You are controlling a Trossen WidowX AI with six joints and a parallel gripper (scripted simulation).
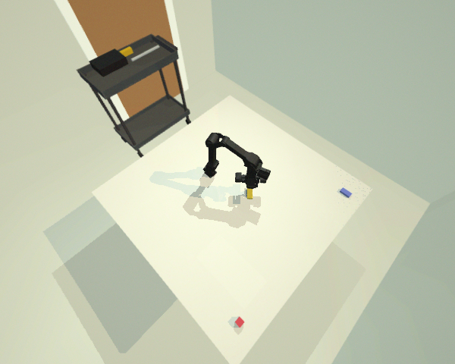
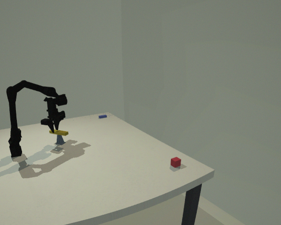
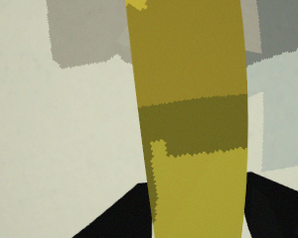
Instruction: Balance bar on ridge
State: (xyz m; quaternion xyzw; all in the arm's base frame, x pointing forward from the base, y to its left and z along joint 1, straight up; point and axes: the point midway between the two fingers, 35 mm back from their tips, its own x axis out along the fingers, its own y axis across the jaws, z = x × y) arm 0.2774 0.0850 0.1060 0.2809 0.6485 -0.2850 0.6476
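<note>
Now: gripper tip 20 mm short of the yellow bar and 20 mm to the left of it. From my gripper tip the other things lie so: red cube: 460 mm ahead, 580 mm to the right, 60 mm below; blue block: 460 mm ahead, 420 mm to the left, 60 mm below.
</note>
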